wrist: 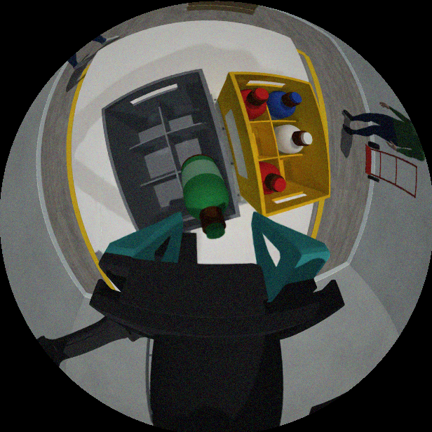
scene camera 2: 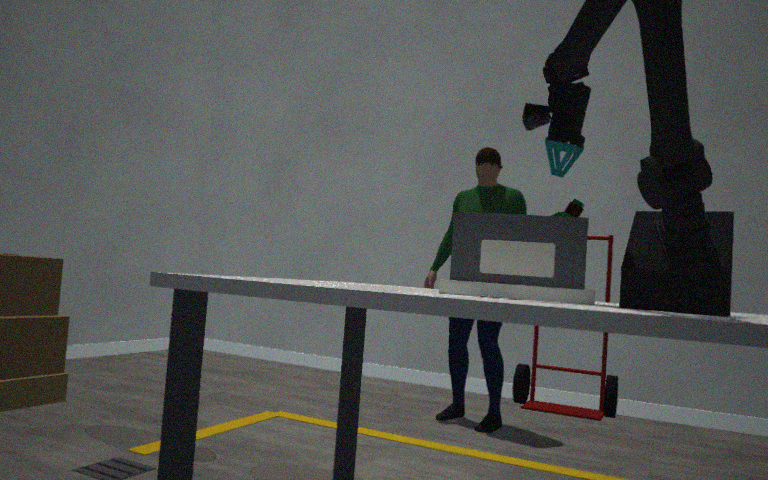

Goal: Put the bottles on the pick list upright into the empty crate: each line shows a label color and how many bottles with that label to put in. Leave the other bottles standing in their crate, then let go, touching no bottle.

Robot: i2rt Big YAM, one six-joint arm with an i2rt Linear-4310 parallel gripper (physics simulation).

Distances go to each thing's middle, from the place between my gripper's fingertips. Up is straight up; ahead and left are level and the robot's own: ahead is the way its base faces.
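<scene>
Distances counted from my hand: green bottle [wrist: 205, 195], 13 cm below, 1 cm behind and 1 cm to the left; white bottle [wrist: 289, 139], 20 cm below, 8 cm ahead and 21 cm to the right; blue bottle [wrist: 280, 104], 20 cm below, 17 cm ahead and 20 cm to the right.
</scene>
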